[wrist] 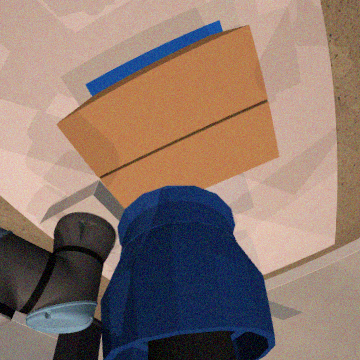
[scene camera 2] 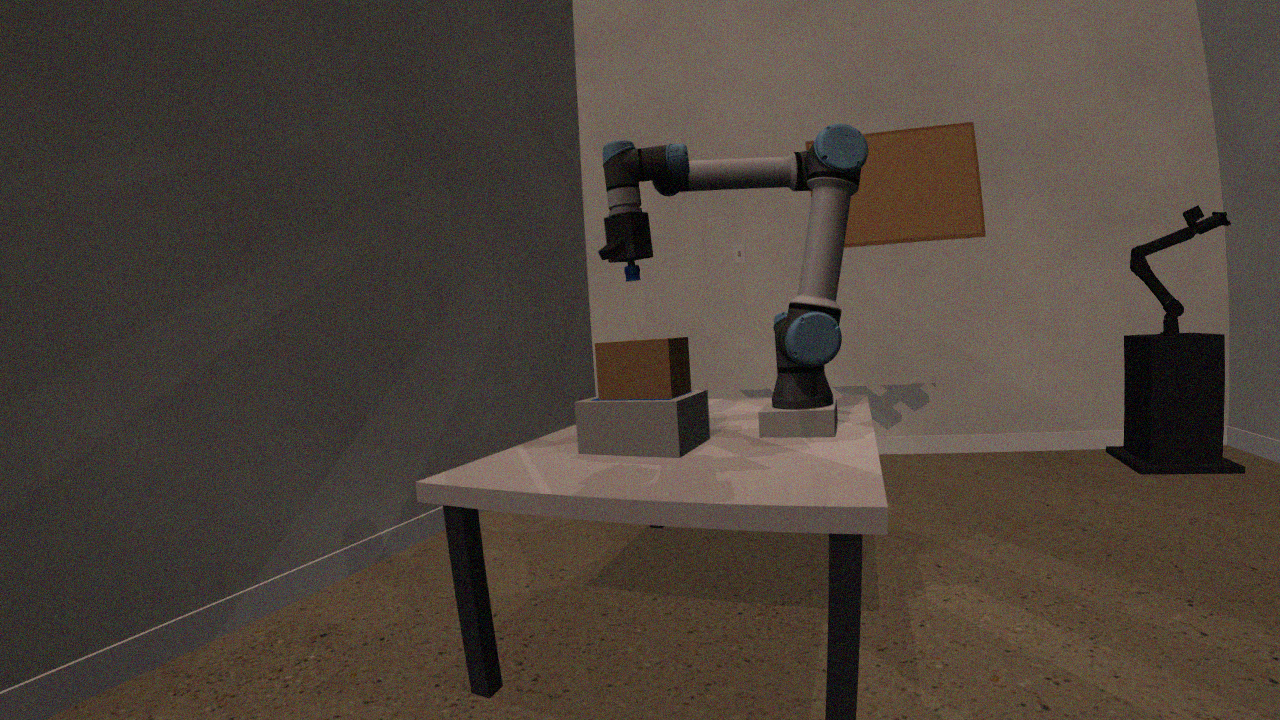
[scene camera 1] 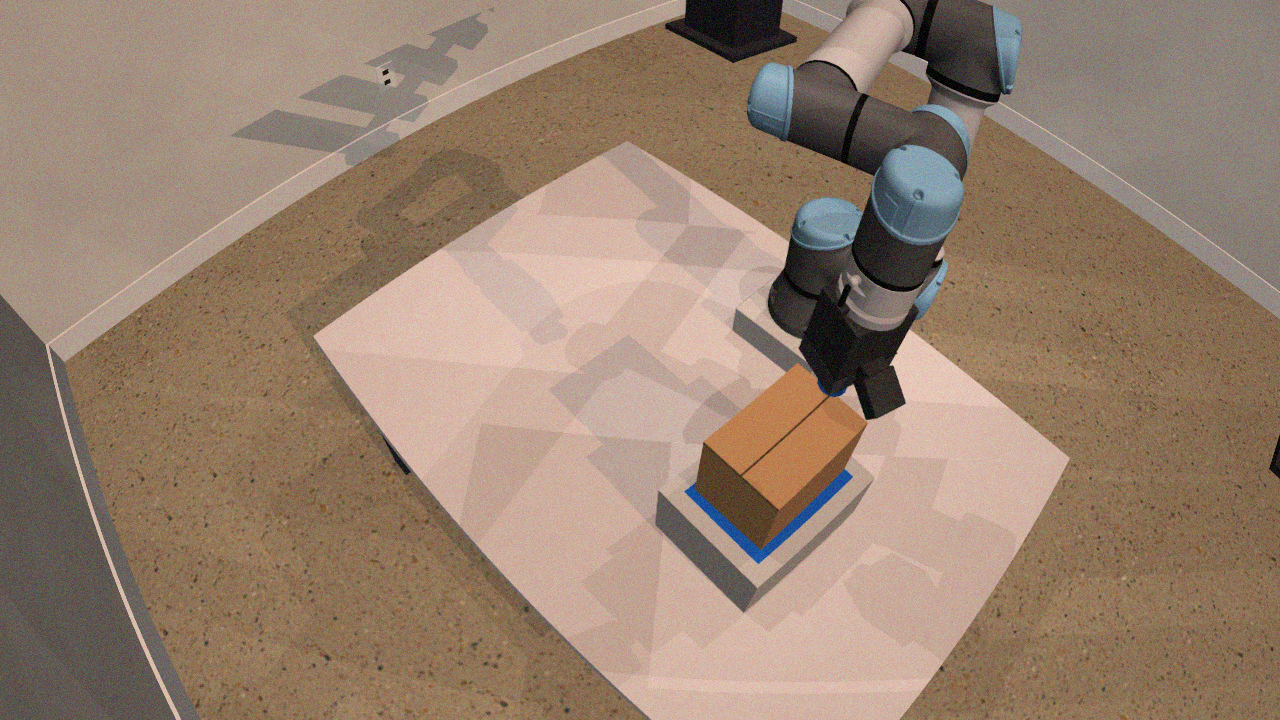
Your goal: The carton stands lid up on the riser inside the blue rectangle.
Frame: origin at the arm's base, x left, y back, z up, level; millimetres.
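Seen in the pictures: end effector, tool point: (wrist: 177, 235) (scene camera 2: 633, 280); arm's base, origin of the base link: (wrist: 85, 233) (scene camera 2: 802, 404) (scene camera 1: 808, 307).
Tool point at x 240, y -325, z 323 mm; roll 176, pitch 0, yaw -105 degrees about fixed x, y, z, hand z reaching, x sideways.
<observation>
Offsets run from my tool point to a thing's top centre.
The brown carton @(dx -29, dy -2, dz -137 mm) (scene camera 1: 787, 434) (scene camera 2: 637, 369) (wrist: 175, 110) stands upright on the grey riser @(dx -24, dy -8, dz -267 mm) (scene camera 1: 702, 540) (scene camera 2: 626, 428) (wrist: 75, 82), its seamed lid facing up. The blue rectangle @(dx -24, dy -8, dz -267 mm) (scene camera 1: 725, 525) (wrist: 155, 56) shows around the carton's base in scene camera 1, and the carton stands inside its visible edges; the sides behind the carton are hidden. My suction cup, the gripper (scene camera 1: 832, 391) (scene camera 2: 632, 278) (wrist: 176, 200), is open and holds nothing. It hangs well above the carton's lid, with a wide gap between them in scene camera 2.
The arm's base stands on a grey block (scene camera 1: 769, 338) (scene camera 2: 798, 421) on the pale table (scene camera 1: 429, 349) (scene camera 2: 653, 506), behind the riser. A black pedestal (scene camera 1: 733, 26) (scene camera 2: 1173, 398) with a small dark arm stands on the floor away from the table. A brown board (scene camera 2: 921, 188) is on the wall.
</observation>
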